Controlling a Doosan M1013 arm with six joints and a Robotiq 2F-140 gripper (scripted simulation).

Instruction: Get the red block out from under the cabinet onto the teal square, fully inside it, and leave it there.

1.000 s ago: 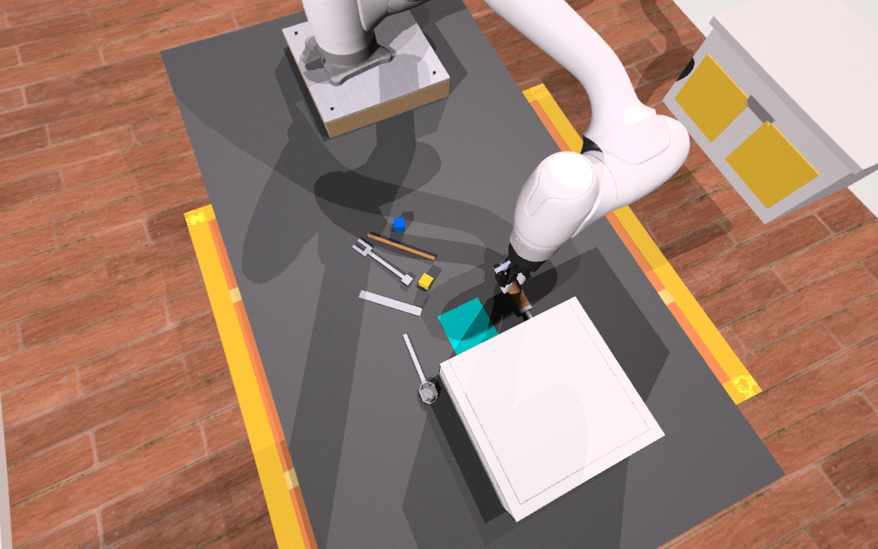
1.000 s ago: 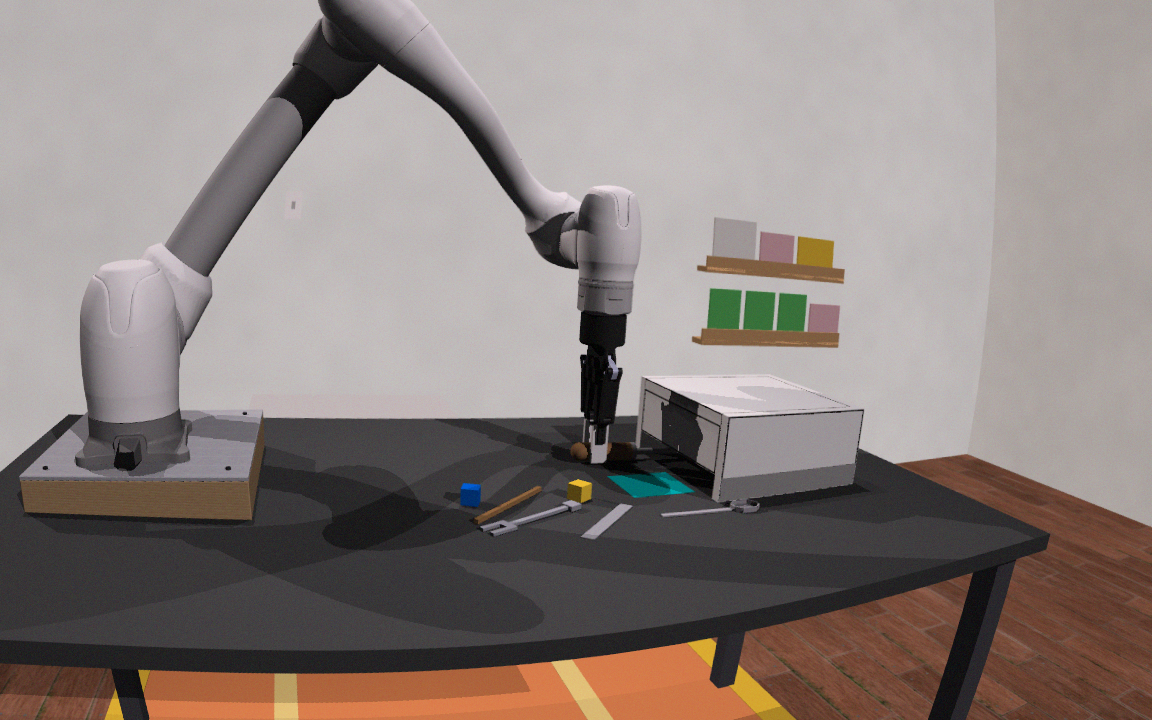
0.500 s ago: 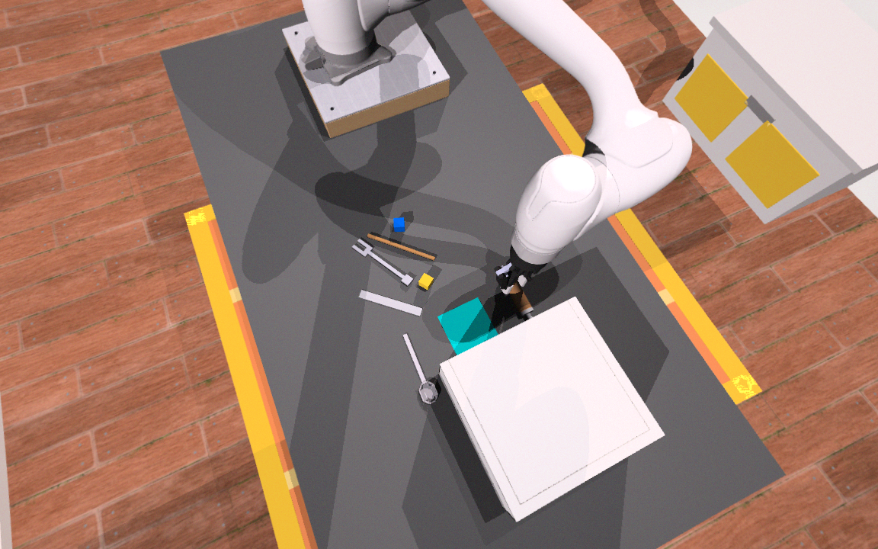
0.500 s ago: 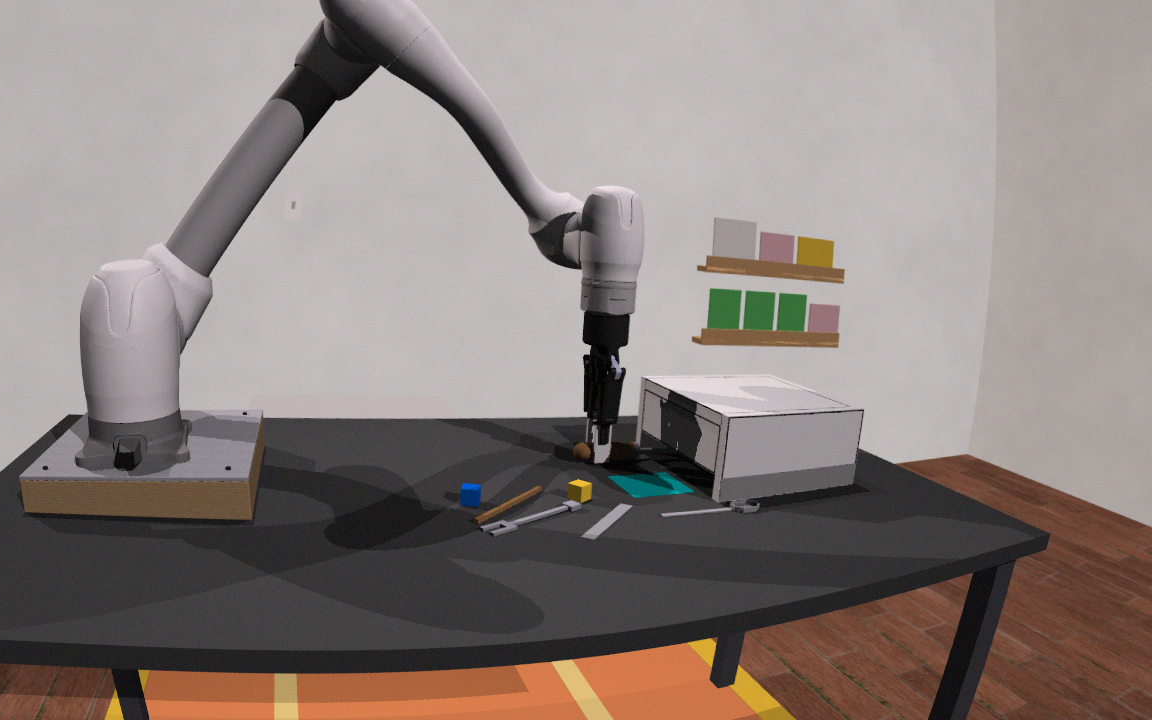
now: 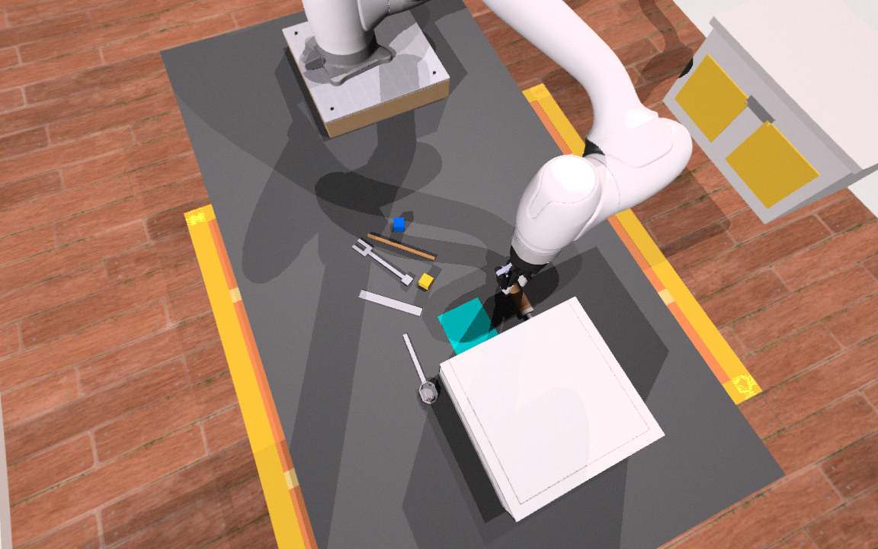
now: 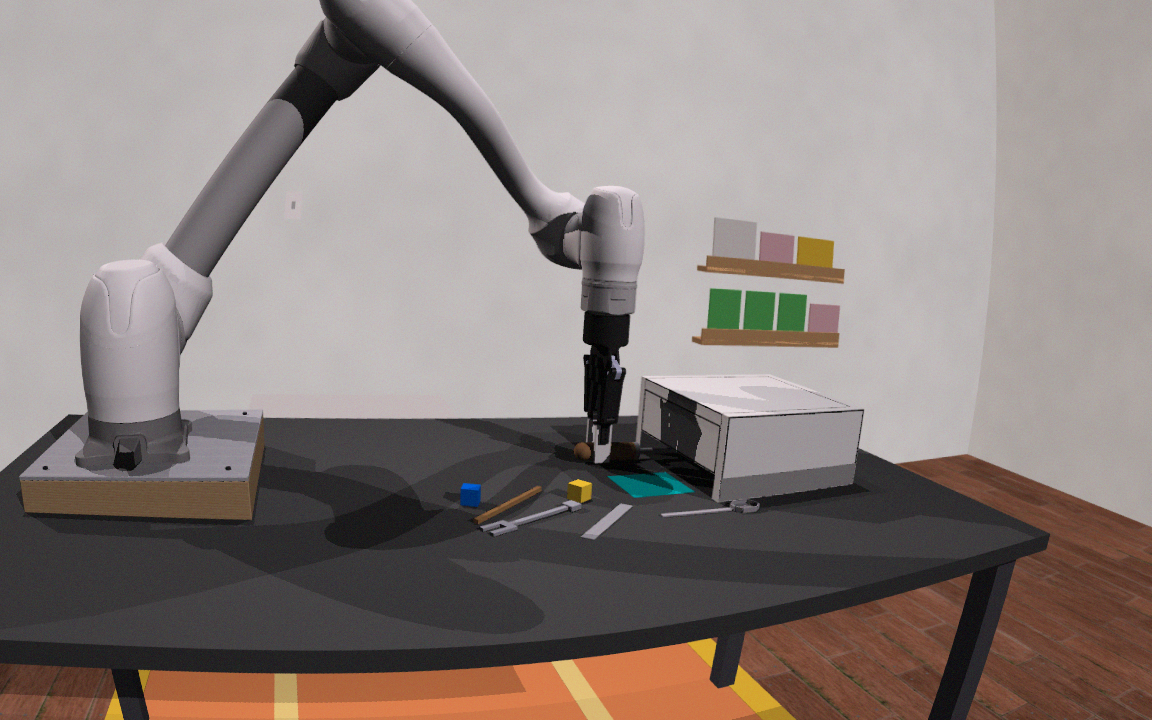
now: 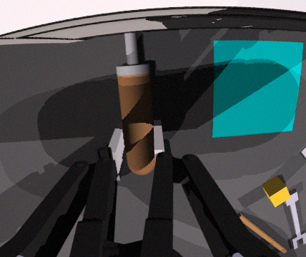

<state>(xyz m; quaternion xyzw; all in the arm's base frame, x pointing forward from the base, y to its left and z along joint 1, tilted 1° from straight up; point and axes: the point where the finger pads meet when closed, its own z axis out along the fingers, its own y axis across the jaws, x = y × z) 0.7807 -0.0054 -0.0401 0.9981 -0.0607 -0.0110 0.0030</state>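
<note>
The teal square lies 20 mm ahead of my hand, 140 mm to the right of it and 40 mm below it. Round my hand: hook tool: 130 mm ahead, 50 mm to the right, 20 mm below; then yellow block: 120 mm behind, 160 mm to the right, 20 mm below; then red block: 200 mm ahead, 130 mm to the right, 20 mm below.
</note>
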